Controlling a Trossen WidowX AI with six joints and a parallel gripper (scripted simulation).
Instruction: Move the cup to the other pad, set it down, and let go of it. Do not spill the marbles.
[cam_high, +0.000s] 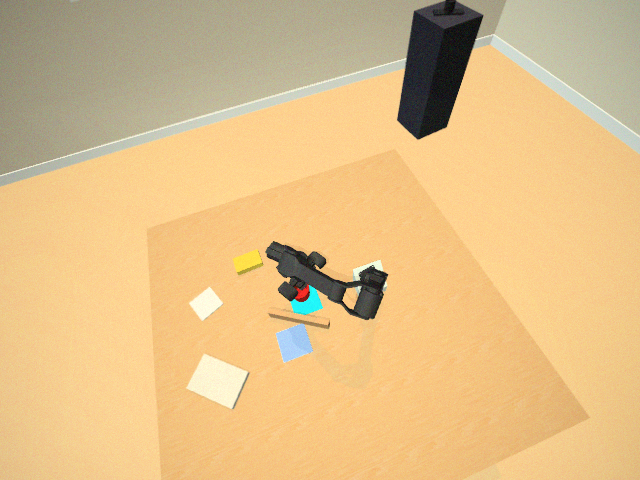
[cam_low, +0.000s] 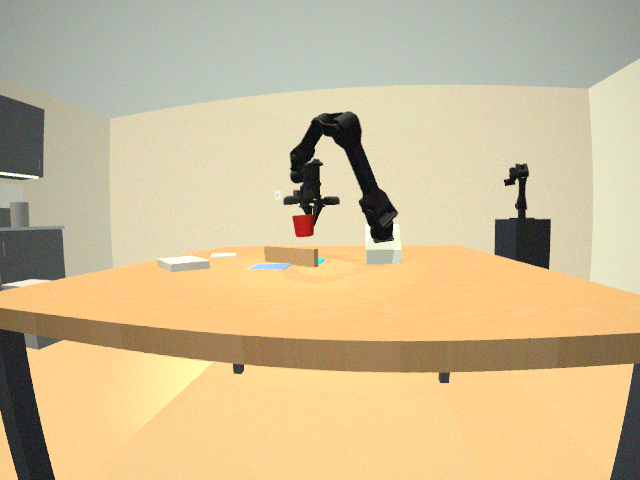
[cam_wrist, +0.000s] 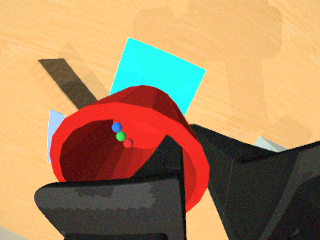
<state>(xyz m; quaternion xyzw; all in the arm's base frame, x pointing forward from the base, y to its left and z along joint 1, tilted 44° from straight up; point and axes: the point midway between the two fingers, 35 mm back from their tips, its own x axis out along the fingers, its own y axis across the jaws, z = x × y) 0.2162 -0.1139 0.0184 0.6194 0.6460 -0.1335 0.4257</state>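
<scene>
The cyan pad is 20 mm ahead of my gripper tip and 130 mm below it. Also, from my gripper tip: light blue pad (120 mm ahead, 130 mm to the left, 130 mm below); then cup (30 mm ahead, 10 mm to the left); then wooden bar (70 mm ahead, 70 mm to the left, 100 mm below).
</scene>
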